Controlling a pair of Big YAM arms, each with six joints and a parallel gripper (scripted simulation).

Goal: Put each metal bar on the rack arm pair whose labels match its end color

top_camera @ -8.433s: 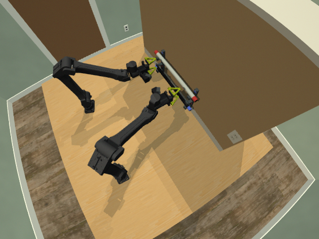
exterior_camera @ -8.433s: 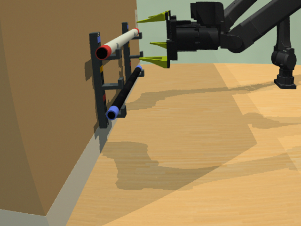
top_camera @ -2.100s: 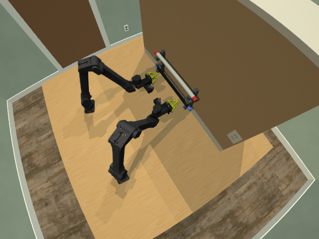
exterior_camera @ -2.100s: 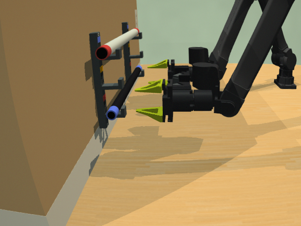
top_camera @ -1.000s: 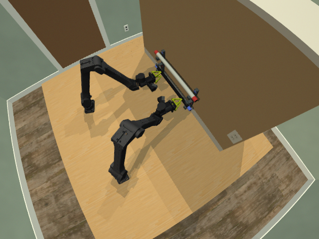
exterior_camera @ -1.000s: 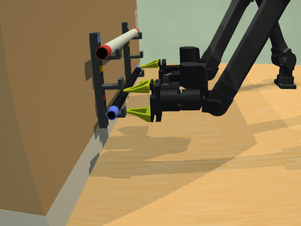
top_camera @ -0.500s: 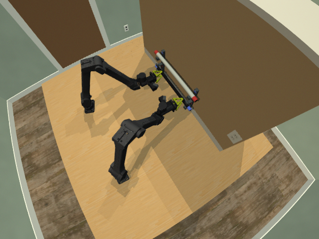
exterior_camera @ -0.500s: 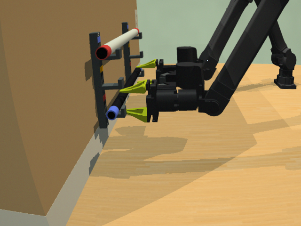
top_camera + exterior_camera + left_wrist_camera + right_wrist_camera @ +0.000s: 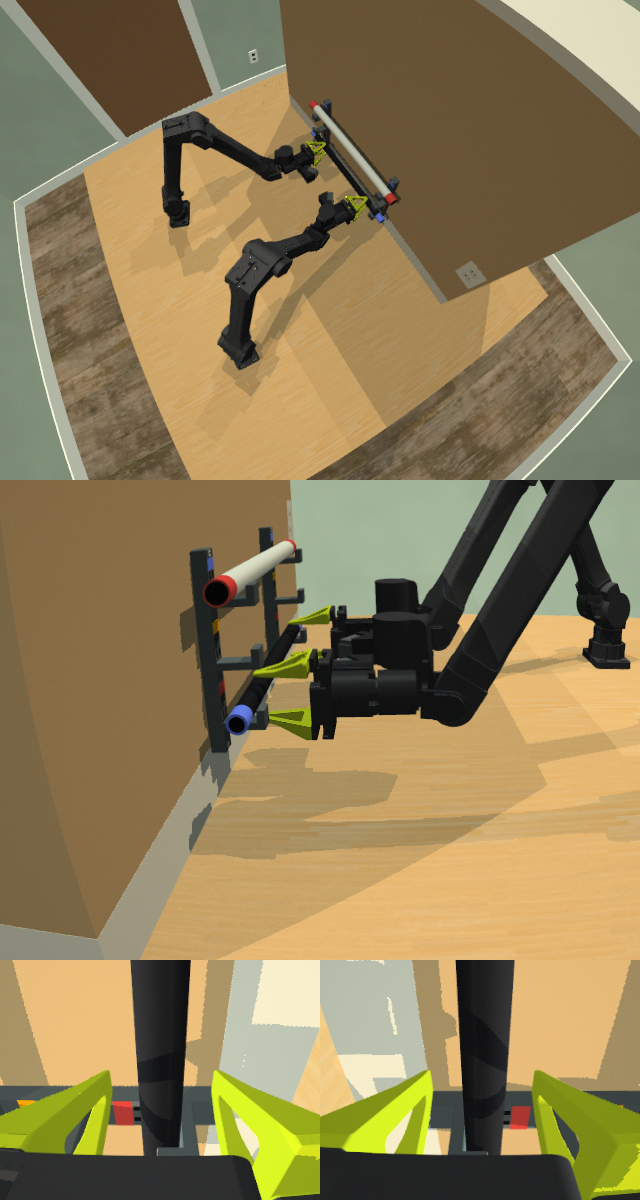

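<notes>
The grey baseboard lies 120 mm to the left of my right hand, 80 mm below it and 60 mm ahead of it. Round my right hand: brown wall 340 mm above, 210 mm ahead, 120 mm to the left; black bar 150 mm to the left, 10 mm ahead.
Right now the black bar is 1 cm ahead of my left hand and 15 cm to the right of it. The rest, counted from my left hand: grey baseboard (6 cm ahead, 18 cm to the right, 8 cm below); brown wall (21 cm ahead, 18 cm to the right, 34 cm above).
</notes>
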